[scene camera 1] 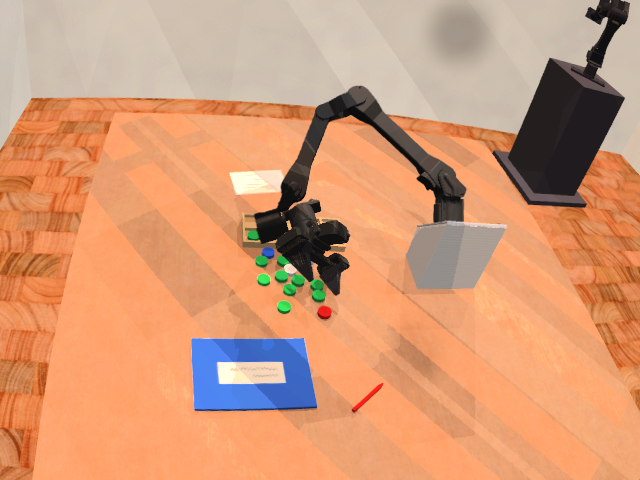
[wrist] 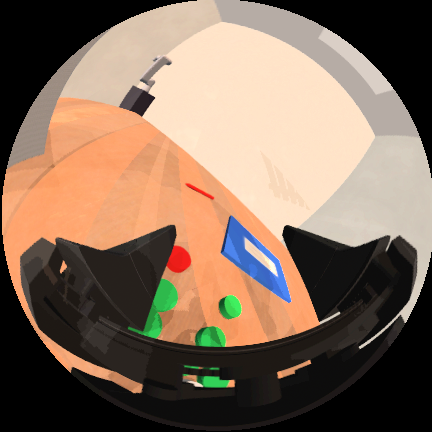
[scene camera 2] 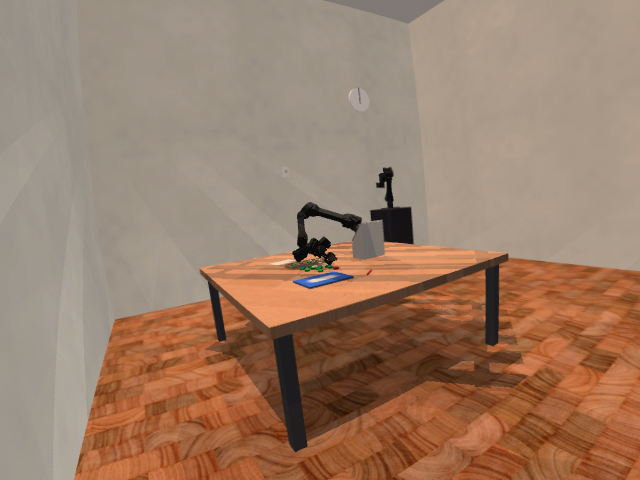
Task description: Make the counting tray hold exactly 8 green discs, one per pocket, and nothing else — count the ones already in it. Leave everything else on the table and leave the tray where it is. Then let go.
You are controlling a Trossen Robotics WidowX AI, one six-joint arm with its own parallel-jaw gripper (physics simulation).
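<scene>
The wooden counting tray (scene camera 1: 253, 245) is largely hidden behind the arm in scene camera 1; a green disc (scene camera 1: 253, 235) shows in a left pocket, and its other pockets cannot be counted. Several loose green discs lie on the table in front of it, among them a front one (scene camera 1: 283, 306) (wrist: 230, 307), a middle one (scene camera 1: 289, 289) (wrist: 211, 338) and a right one (scene camera 1: 318, 295) (wrist: 164, 295). A blue disc (scene camera 1: 267, 252), a white disc (scene camera 1: 290, 268) and a red disc (scene camera 1: 324, 312) (wrist: 179, 259) lie near them. My gripper (scene camera 1: 324, 286) (wrist: 230, 230) is open and empty, above the right-hand discs.
A blue folder (scene camera 1: 206, 356) (scene camera 2: 305, 282) (wrist: 260, 275) and a red pen (scene camera 1: 367, 397) (scene camera 2: 369, 271) (wrist: 199, 191) lie toward the front. A paper sheet (scene camera 1: 253, 181) lies behind the tray. A grey block (scene camera 1: 454, 255) (scene camera 2: 368, 240) stands by the arm's base. Another arm stands on a dark pedestal (scene camera 1: 566, 129).
</scene>
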